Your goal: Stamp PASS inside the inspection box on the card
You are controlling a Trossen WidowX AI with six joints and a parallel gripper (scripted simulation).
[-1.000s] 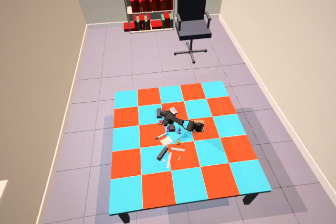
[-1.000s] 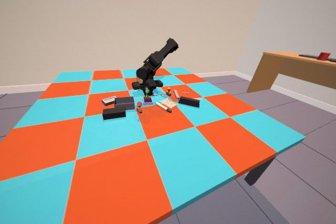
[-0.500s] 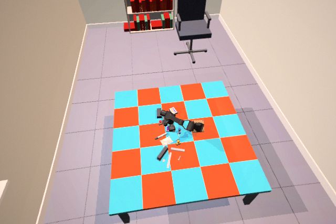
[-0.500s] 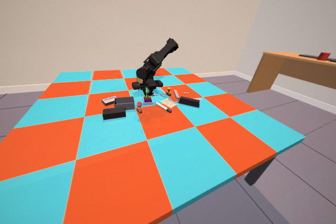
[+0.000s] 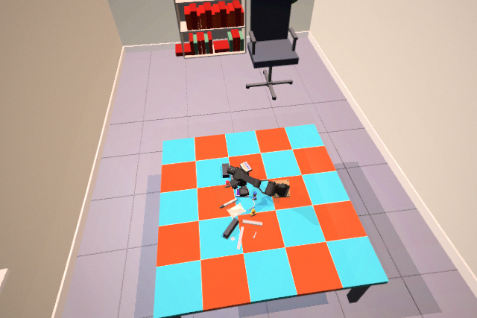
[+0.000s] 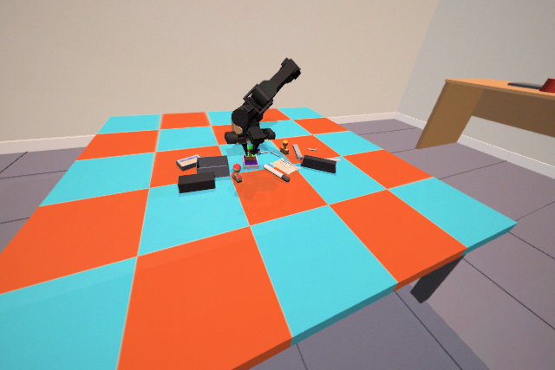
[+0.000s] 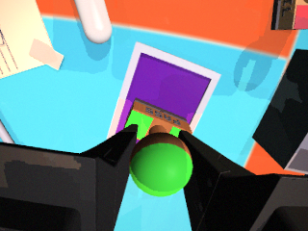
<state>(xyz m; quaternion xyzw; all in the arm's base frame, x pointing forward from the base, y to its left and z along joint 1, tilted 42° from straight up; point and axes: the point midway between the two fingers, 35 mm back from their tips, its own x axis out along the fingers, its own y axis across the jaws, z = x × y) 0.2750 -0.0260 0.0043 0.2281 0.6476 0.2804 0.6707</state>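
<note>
Right now my gripper tip is 3 cm above the purple ink pad. The rest, counted from my gripper tip: blue stamp (8 cm behind, 4 cm to the left, 2 cm below); then red-knob stamp (10 cm ahead, 7 cm to the right, 2 cm below); then green stamp (right at my gripper tip).
</note>
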